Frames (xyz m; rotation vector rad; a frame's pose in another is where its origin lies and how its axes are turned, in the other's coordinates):
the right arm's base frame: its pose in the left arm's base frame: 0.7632 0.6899 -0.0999 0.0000 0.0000 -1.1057
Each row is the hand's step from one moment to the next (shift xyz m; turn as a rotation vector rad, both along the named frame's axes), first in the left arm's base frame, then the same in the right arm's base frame.
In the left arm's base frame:
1: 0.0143 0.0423 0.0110 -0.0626 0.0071 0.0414
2: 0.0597 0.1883 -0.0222 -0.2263 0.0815 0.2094
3: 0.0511 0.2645 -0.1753 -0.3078 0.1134 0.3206
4: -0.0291 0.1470 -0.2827 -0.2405 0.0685 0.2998
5: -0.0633 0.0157 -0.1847 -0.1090 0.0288 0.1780
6: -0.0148 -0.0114 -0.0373 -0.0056 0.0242 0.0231
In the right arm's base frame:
1: -0.0314 0.0318 0.0110 -0.0344 -0.0528 0.0414
2: -0.1415 0.1378 -0.0222 -0.1743 -0.1657 0.2094
3: -0.2135 0.1643 -0.1753 -0.2394 -0.2242 0.3206
4: -0.1444 0.0399 -0.2827 -0.1691 -0.1842 0.2998
5: -0.0424 -0.0495 -0.1847 -0.0746 -0.0845 0.1780
6: 0.0036 -0.0183 -0.0373 -0.0241 0.0058 0.0231

